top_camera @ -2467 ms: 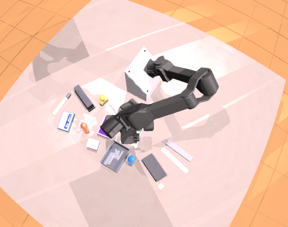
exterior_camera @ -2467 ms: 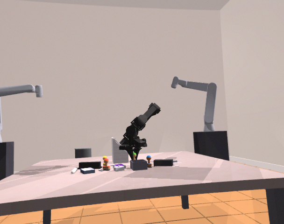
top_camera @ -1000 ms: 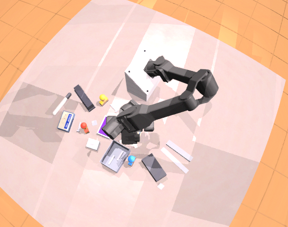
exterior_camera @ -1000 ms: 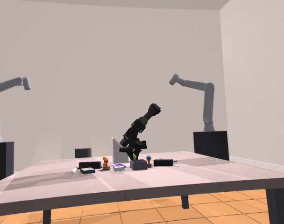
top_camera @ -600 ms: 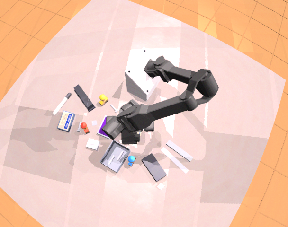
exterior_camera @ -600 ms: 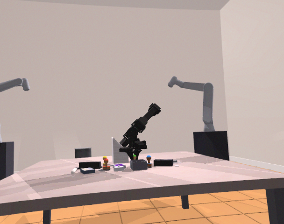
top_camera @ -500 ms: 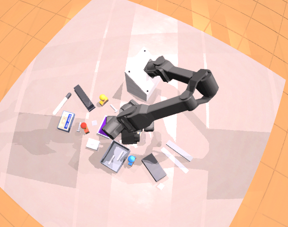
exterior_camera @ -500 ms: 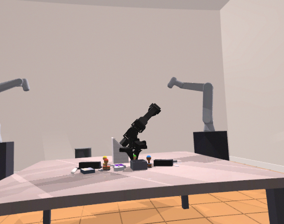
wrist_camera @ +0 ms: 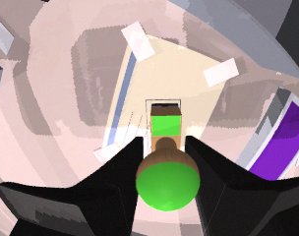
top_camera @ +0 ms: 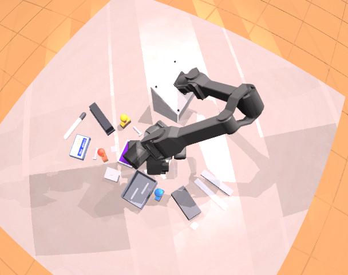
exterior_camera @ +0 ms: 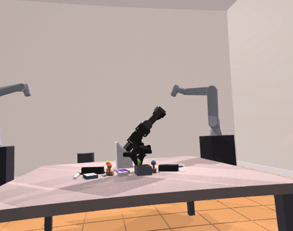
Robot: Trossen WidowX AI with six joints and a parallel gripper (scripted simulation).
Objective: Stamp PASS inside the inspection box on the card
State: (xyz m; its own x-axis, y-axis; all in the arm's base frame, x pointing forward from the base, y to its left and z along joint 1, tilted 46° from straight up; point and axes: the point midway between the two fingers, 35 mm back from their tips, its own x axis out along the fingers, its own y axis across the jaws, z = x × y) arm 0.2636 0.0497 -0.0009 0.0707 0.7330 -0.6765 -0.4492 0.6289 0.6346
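Now: gripper tip 2 cm above the taped card, 1 cm to the right of it and 1 cm short of it. The rest, counted from my gripper tip: green-knobbed stamp (right at my gripper tip); then blue-knobbed stamp (12 cm ahead, 6 cm to the left); then purple ink pad (10 cm to the right, 3 cm ahead, 2 cm below).
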